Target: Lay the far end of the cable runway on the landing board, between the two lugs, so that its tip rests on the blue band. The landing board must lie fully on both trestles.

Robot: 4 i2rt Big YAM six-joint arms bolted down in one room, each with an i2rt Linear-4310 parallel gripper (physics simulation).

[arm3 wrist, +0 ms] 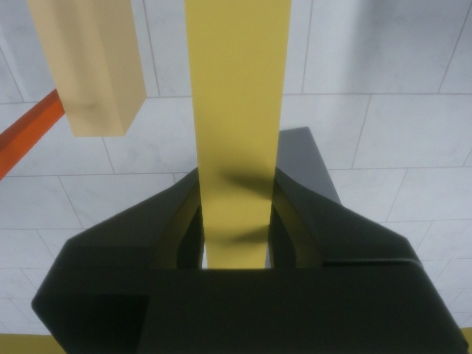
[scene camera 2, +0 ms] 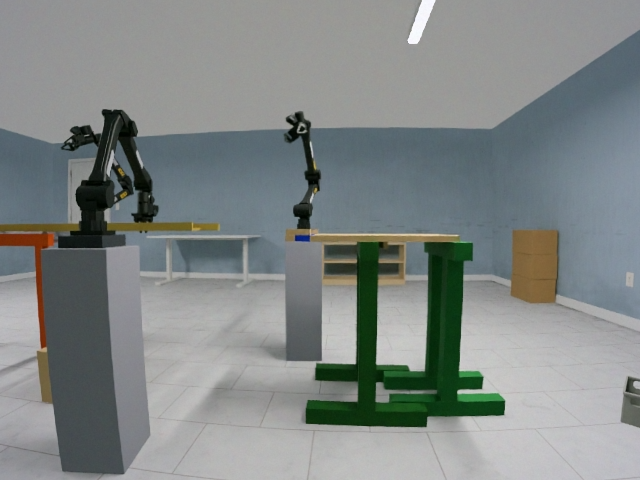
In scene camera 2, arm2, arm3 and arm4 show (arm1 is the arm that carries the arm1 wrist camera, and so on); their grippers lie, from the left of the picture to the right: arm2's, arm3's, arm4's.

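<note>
The yellow cable runway (arm3 wrist: 237,100) (scene camera 2: 175,226) lies level at the left of the scene view. Its tip is apart from the landing board (scene camera 2: 398,238), with a gap between them. Arm3's gripper (arm3 wrist: 237,200) (scene camera 2: 143,226) points down and is shut on the runway, one finger on each side of a yellow bar. The light wooden landing board lies across the green trestles (scene camera 2: 367,320) (scene camera 2: 449,325); its left end overhangs and carries a blue band (scene camera 2: 302,238) and raised wood. The two lugs cannot be told apart. Arm2's gripper (scene camera 2: 68,145) and arm4's gripper (scene camera 2: 290,131) are raised, too small to judge.
An orange trestle (arm3 wrist: 30,125) (scene camera 2: 25,239) stands under the runway at the left, near a light wooden block (arm3 wrist: 95,75) (scene camera 2: 44,374). A grey pedestal (arm3 wrist: 306,165) (scene camera 2: 82,351) stands in front; another pedestal (scene camera 2: 303,304) stands behind the board. Cardboard boxes (scene camera 2: 534,266) stand at the right.
</note>
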